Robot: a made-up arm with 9 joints. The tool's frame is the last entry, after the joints.
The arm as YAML. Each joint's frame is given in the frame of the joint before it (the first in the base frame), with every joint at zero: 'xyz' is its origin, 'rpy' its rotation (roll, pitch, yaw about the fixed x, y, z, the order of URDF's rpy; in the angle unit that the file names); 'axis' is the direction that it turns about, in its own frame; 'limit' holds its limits. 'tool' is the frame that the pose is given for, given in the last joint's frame.
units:
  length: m
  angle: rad
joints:
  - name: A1
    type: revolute
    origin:
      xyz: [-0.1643, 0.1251, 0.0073]
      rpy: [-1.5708, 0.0, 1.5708]
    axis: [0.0, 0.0, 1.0]
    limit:
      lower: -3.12
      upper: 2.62
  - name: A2
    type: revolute
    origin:
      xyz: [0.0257, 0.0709, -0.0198]
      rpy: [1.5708, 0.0, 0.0]
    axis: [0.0, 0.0, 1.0]
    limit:
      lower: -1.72
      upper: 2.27
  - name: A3
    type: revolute
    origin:
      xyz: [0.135, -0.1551, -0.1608]
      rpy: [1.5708, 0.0, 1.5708]
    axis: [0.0, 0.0, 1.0]
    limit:
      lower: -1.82
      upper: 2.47
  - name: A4
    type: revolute
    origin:
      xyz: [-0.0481, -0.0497, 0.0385]
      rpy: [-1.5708, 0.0, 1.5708]
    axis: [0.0, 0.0, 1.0]
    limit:
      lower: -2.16
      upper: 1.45
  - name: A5
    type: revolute
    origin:
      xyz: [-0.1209, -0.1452, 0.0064]
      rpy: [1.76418, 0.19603, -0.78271]
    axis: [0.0, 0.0, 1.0]
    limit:
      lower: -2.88
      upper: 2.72
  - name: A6
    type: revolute
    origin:
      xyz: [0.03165, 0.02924, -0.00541]
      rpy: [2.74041, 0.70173, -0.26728]
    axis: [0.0, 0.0, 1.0]
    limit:
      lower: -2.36
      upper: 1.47
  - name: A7
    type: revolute
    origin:
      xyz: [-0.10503, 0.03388, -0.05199]
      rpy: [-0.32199, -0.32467, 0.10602]
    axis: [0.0, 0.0, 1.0]
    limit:
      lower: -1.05
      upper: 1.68
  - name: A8
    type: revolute
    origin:
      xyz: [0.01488, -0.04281, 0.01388]
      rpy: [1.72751, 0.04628, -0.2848]
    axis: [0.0, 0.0, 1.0]
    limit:
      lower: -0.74
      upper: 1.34
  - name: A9
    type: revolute
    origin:
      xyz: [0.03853, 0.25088, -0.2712]
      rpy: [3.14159, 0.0, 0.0]
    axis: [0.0, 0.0, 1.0]
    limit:
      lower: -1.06
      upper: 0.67
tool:
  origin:
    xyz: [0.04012, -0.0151, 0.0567]
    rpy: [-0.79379, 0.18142, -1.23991]
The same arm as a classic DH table. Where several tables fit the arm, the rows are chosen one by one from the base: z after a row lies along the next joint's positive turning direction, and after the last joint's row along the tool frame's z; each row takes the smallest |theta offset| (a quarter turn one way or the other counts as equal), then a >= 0, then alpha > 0; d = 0 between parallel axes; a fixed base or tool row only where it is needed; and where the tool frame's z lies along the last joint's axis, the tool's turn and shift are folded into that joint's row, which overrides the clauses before.
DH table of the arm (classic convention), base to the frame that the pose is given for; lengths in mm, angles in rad. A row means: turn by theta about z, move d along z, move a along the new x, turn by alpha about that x. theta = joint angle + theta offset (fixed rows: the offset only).
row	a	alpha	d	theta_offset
base (fixed)	125.1	-1.5708	7.3	1.5708
A1	25.7	1.5708	144.5	0.0000
A2	155.1	-1.5708	-231.7	-1.5708
A3	49.7	1.5708	173.5	1.5708
A4	-23.8	-1.7604	90.5	-0.8208
A5	18.0	-2.3505	146.8	-1.4564
A6	41.9	0.4532	-316.6	-0.2690
A7	-26.6	-1.7273	252.8	-1.1083
A8	-253.8	3.1416	0.0	1.3715
A9	-21.1	0.8098	255.2	0.0029
tool (fixed)	0.0	0.0000	51.5	-2.8898
Joint limits (rad, base to tool): -3.1200..2.6200 -1.7200..2.2700 -1.8200..2.4700 -2.1600..1.4500 -2.8800..2.7200 -2.3600..1.4700 -1.0500..1.6800 -0.7400..1.3400 -1.0600..0.6700

